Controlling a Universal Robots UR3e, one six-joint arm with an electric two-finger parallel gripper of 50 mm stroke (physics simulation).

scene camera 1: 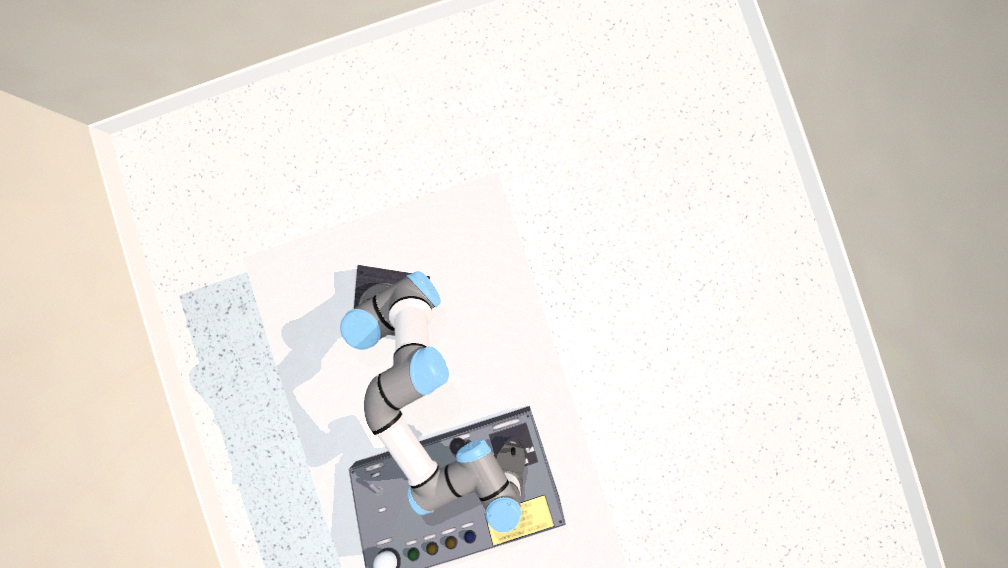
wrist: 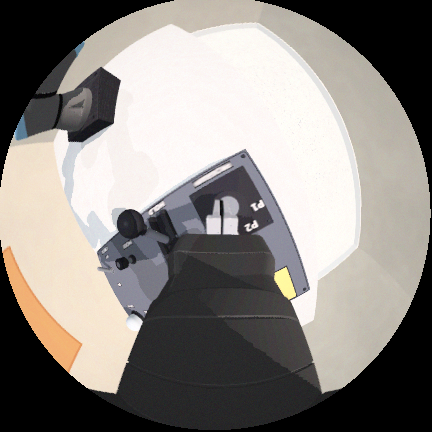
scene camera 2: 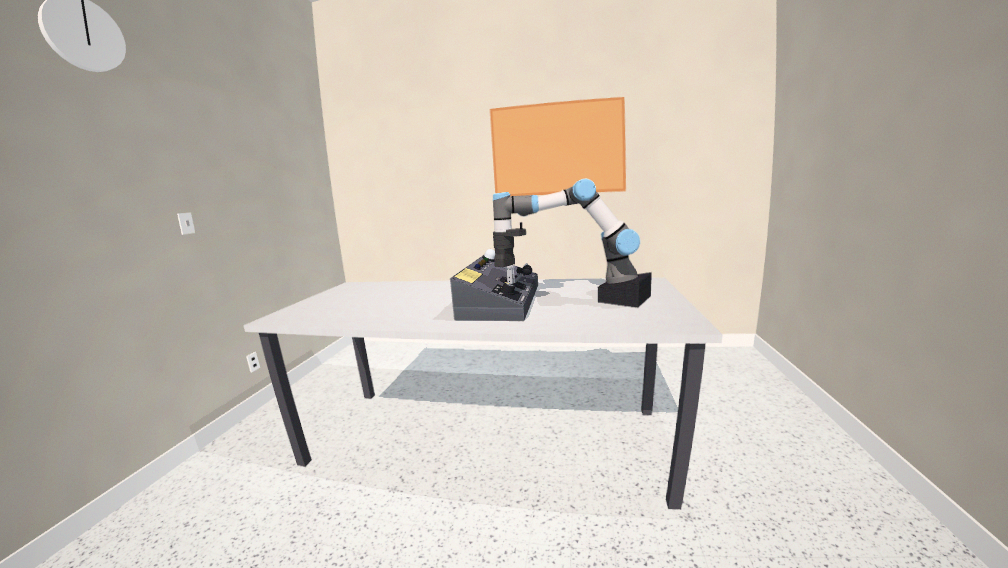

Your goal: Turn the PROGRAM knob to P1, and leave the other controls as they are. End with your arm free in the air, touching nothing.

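Places are measured from the arm's base along level axes (x right, y ahead, z up), in metres.
Pixels of known places: gripper, fingertip midpoint: (wrist: 220, 207) (scene camera 2: 511, 283); arm's base at its link origin: (wrist: 78, 109) (scene camera 2: 622, 279).
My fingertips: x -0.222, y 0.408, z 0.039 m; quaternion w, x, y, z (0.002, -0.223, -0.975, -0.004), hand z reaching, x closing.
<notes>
Ahead of a thing's pixels: the offset from my fingertips to its top centre. "pt": to the spot under its first point.
The PROGRAM knob @(dy +0.003, dx -0.009, dz +0.003 m) (wrist: 231, 205) is a round grey disc on a black plate of the sloped grey console (scene camera 1: 377, 522) (scene camera 2: 486, 304) (wrist: 287, 240). In the wrist view the P1 mark @(pt dy +0.027, dx -0.049, dz -0.025 m) (wrist: 257, 205) and the P2 mark @(pt dy +0.050, dx -0.028, dz -0.016 m) (wrist: 251, 226) show to its right. My gripper (scene camera 2: 510, 280) (wrist: 220, 207) is shut, its pale fingertips pointing down at the knob and overlapping its left part in the wrist view. The knob's pointer is hidden, and I cannot tell whether the tips touch the knob. In scene camera 1 the arm covers the fingertips.
A black ball lever @(dy -0.039, dx +0.115, dz +0.044 m) (scene camera 1: 457, 445) (scene camera 2: 526, 269) (wrist: 130, 223) stands beside the gripper. Small black knobs @(dy +0.020, dx +0.231, dz +0.013 m) (wrist: 121, 263), a white dome @(pt dy +0.173, dx +0.338, dz +0.069 m) (scene camera 1: 385, 561) (scene camera 2: 489, 253) (wrist: 133, 321), coloured buttons @(pt dy +0.179, dx +0.232, dz +0.045 m) (scene camera 1: 431, 548) and a yellow label @(pt dy +0.164, dx -0.042, dz +0.026 m) (scene camera 1: 541, 512) (scene camera 2: 467, 275) (wrist: 285, 283) are also on the console.
</notes>
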